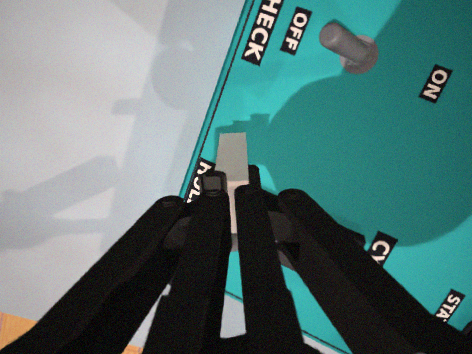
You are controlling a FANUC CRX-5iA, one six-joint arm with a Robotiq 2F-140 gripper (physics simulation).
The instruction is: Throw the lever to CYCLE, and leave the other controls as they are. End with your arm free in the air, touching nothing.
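Places are measured from the arm's base along level axes (x left, y up, z ahead), in millimetres.
Where they show: gripper, fingertip midpoint: [234, 153].
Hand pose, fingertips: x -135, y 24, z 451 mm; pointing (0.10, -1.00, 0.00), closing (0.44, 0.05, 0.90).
Observation:
After its pixels a point has its place.
My gripper [234, 153] @[y 24, x -135, z 451 mm] is shut, with its pale fingertips together over the left edge of the teal panel [345, 140] @[y 22, x -101, z 512 mm]. Nothing shows between the fingertips. The HOLD label [200, 181] is beside the fingertips, partly covered by the gripper. The CYCLE label [382, 248] @[y 39, x -153, z 562 mm] is to the lower right, also partly covered by a finger linkage. The dark lever mount [355, 236] @[y 41, x -151, z 539 mm] lies mostly behind the gripper between these labels. The lever's handle is hidden or cannot be told apart from the dark fingers, so its position and any contact with it are unclear.
A grey toggle switch [348, 44] @[y 51, x -54, z 477 mm] stands at the upper right and leans toward the OFF label [296, 31] @[y 4, x -55, z 459 mm]; the ON label [435, 84] @[y 33, x -51, z 539 mm] is on its other side. A CHECK label [261, 35] @[y -2, x -65, z 441 mm] is at the top, and a partly hidden STATUS label [450, 306] @[y 57, x -167, z 613 mm] at the lower right.

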